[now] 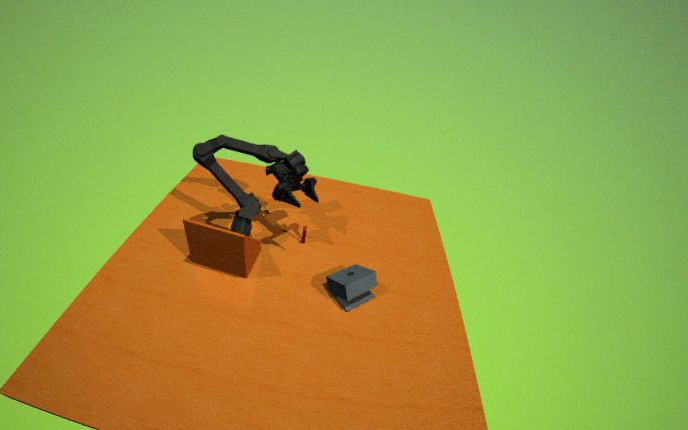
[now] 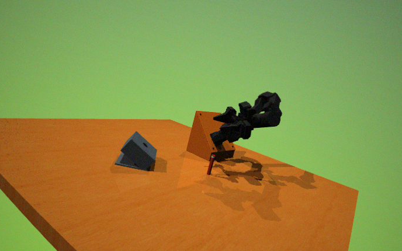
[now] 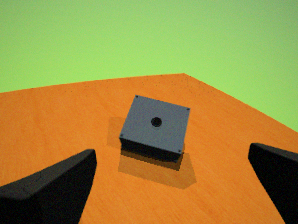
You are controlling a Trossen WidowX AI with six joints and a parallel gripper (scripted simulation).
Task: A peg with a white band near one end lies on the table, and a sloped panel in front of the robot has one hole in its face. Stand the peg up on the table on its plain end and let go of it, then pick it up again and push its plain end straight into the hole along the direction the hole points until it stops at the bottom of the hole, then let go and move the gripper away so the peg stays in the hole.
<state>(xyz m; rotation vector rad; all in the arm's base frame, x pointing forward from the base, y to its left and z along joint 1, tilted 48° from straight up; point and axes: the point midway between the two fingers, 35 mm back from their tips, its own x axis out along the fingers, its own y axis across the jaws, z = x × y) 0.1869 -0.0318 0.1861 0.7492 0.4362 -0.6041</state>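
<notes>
Now: the red peg 2 cm to the left of my gripper tip and 15 cm below it. Also, from my gripper tip: grey sloped panel (18 cm ahead, 19 cm to the right, 16 cm below).
</notes>
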